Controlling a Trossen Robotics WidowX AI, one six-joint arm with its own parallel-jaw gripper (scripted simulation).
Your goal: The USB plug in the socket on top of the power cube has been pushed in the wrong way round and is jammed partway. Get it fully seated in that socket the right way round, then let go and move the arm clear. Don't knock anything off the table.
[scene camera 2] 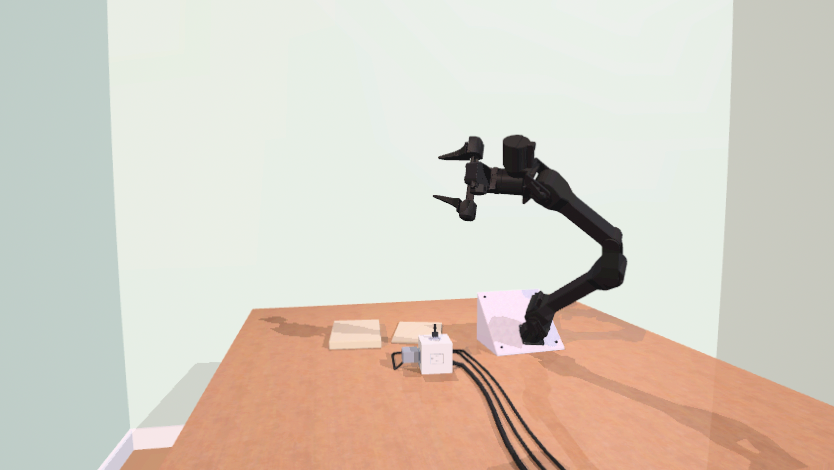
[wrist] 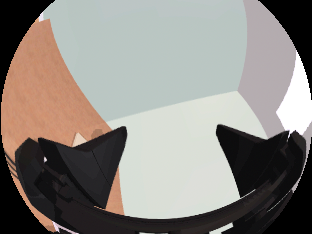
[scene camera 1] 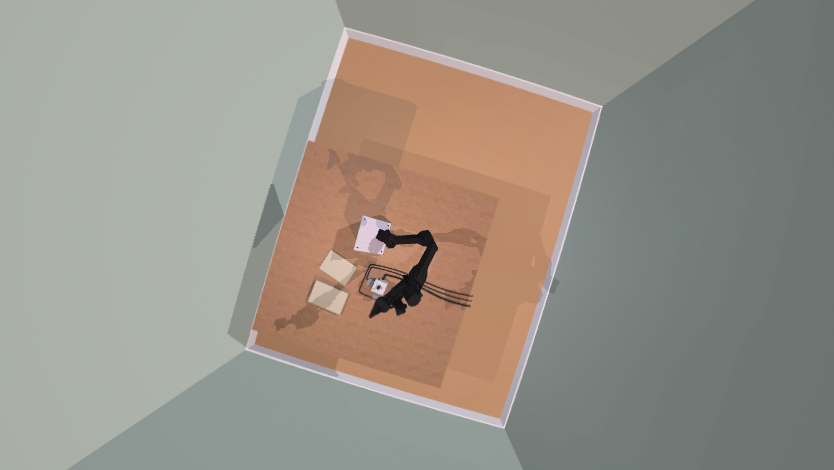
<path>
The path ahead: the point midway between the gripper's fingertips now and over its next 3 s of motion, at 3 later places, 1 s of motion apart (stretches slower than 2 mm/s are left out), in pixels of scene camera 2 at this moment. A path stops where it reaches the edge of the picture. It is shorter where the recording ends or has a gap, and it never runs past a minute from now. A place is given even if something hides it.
The gripper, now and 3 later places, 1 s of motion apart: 435, 176; 434, 314; 434, 324; 434, 321
</path>
